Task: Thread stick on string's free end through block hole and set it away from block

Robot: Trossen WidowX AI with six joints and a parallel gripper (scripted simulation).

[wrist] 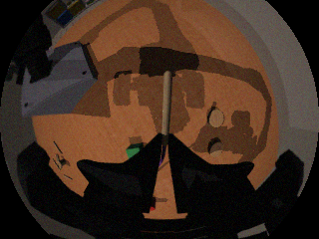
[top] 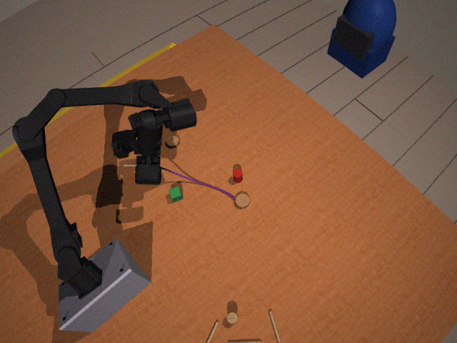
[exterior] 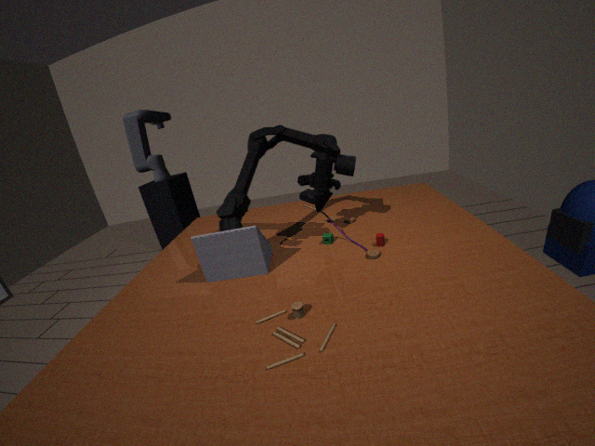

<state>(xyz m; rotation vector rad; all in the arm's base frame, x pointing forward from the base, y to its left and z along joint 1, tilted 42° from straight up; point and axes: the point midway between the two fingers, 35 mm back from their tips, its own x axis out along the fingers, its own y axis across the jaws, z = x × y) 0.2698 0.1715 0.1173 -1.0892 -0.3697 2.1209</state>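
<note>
Now: the green block 80 mm to the right of my gripper tip, 80 mm below it and 30 mm ahead of it. Also, from my gripper tip: red cylinder: 200 mm ahead, 130 mm to the right, 70 mm below; round wooden button: 200 mm to the right, 170 mm ahead, 90 mm below; thin wooden stick: 10 mm to the left, 10 mm behind, 10 mm above.
</note>
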